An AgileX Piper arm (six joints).
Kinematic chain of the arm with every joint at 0, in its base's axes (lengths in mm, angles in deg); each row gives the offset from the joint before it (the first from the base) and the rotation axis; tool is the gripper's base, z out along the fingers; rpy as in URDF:
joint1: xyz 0 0 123 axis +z
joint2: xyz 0 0 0 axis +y
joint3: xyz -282.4 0 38.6 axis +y
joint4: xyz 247.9 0 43.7 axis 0.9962 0 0.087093
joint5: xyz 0 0 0 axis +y
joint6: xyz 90.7 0 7.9 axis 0.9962 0 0.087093
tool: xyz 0 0 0 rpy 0 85.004 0
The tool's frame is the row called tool.
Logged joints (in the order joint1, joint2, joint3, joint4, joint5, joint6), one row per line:
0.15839 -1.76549 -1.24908 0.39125 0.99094 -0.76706
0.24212 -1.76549 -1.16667 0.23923 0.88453 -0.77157
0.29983 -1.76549 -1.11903 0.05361 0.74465 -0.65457
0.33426 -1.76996 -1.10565 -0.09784 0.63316 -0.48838
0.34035 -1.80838 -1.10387 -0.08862 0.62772 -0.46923
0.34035 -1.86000 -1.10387 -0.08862 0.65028 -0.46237
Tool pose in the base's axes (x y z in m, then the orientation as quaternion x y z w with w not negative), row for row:
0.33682 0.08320 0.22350 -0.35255 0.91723 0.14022 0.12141
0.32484 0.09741 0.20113 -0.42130 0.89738 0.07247 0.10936
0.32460 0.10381 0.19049 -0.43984 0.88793 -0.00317 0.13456
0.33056 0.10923 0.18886 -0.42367 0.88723 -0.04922 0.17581
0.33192 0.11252 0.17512 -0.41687 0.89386 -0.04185 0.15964
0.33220 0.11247 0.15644 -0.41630 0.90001 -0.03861 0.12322
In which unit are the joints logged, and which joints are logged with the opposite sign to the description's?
The joints are logged in radians. Opposite sign: joint2.
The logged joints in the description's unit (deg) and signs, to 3 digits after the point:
9.075 101.155 -71.567 22.417 56.777 -43.949
13.872 101.155 -66.845 13.707 50.680 -44.208
17.179 101.155 -64.116 3.072 42.665 -37.504
19.152 101.411 -63.349 -5.606 36.277 -27.982
19.501 103.613 -63.247 -5.078 35.966 -26.885
19.501 106.570 -63.247 -5.078 37.258 -26.492

